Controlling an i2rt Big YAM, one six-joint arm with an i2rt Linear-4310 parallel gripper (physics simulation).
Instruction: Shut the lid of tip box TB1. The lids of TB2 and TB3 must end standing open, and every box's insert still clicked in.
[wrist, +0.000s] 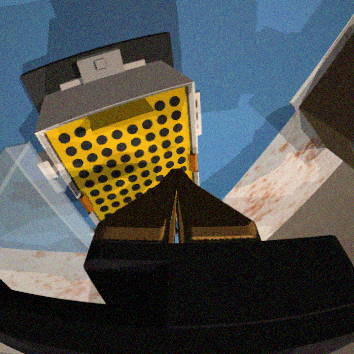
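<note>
A tip box, which I take to be TB1 though no label is readable, stands left of centre in the wrist view. It has grey walls and a dark base. Its yellow insert with rows of dark holes sits inside the rim, with orange clips at the two sides. A clear lid stands open off the left side. My gripper is shut with nothing between its fingers. The fingertips overlap the box's lower right corner in the view and hide it; contact cannot be told. TB2 and TB3 do not show.
The box stands on a blue mat. A white, rust-speckled table surface shows beyond the mat's edge at right and at lower left. A large dark brown and grey object stands at the right edge.
</note>
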